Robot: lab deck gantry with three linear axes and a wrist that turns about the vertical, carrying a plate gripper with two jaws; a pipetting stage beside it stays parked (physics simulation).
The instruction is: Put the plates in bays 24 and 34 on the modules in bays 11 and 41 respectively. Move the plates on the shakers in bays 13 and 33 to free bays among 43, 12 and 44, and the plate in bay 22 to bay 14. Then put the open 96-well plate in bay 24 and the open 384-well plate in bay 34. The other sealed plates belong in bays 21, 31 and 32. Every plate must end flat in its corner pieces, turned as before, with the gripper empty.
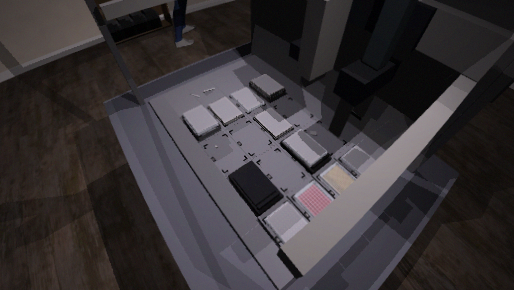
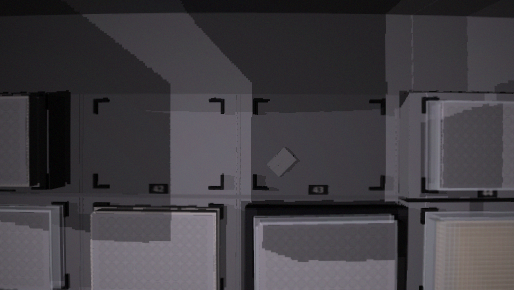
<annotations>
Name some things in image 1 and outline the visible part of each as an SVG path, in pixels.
The gripper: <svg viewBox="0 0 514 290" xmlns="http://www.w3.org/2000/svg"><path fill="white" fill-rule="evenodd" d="M403 59L392 54L388 64L379 70L362 61L363 58L342 68L333 93L341 99L328 130L339 138L350 114L361 121L377 91L393 79Z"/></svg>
A grey-topped plate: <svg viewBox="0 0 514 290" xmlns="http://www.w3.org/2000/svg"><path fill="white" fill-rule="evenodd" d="M299 129L284 139L282 143L310 168L324 157L328 151L302 129Z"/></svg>
</annotations>
